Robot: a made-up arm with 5 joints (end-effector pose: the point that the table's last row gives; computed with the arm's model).
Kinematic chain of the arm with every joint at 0, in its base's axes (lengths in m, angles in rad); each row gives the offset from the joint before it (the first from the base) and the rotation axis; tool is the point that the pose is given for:
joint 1: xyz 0 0 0.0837 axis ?
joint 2: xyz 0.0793 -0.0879 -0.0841 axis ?
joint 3: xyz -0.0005 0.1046 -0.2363 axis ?
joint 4: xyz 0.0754 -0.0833 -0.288 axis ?
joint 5: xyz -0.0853 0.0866 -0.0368 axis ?
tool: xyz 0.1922 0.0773 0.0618
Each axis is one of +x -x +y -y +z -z.
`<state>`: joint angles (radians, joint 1 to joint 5).
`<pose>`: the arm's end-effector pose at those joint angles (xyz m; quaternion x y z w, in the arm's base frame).
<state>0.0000 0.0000 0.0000 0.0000 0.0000</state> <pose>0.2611 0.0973 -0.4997 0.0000 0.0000 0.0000 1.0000</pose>
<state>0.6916 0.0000 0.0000 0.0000 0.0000</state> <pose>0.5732 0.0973 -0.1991 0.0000 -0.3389 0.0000 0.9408</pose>
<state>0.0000 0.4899 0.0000 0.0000 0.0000</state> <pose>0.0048 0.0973 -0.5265 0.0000 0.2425 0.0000 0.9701</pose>
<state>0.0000 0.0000 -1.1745 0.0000 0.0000</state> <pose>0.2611 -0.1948 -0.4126 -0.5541 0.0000 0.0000 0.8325</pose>
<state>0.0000 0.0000 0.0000 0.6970 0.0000</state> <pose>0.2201 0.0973 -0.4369 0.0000 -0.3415 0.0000 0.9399</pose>
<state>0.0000 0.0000 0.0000 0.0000 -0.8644</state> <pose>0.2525 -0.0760 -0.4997 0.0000 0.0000 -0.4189 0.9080</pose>
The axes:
joint 1: -y
joint 2: +y
joint 3: +x
joint 4: -y
joint 5: +z

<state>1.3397 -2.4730 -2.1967 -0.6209 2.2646</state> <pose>0.0431 -0.1336 0.4196 -0.1843 -0.6785 -0.3122 0.6389</pose>
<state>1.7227 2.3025 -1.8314 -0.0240 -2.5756</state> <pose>-0.0437 -0.1901 0.2376 -0.3869 -0.6817 -0.4978 0.3713</pose>
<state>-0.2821 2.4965 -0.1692 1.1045 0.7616</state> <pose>-0.1887 0.1593 0.4679 0.3035 0.6756 0.3211 0.5902</pose>
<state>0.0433 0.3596 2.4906 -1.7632 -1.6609</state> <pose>0.1380 0.3341 -0.1639 0.2755 0.7103 0.3035 0.5723</pose>
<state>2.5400 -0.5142 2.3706 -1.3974 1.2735</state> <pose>-0.1028 -0.0067 0.1646 0.6186 -0.1128 -0.7420 0.2325</pose>
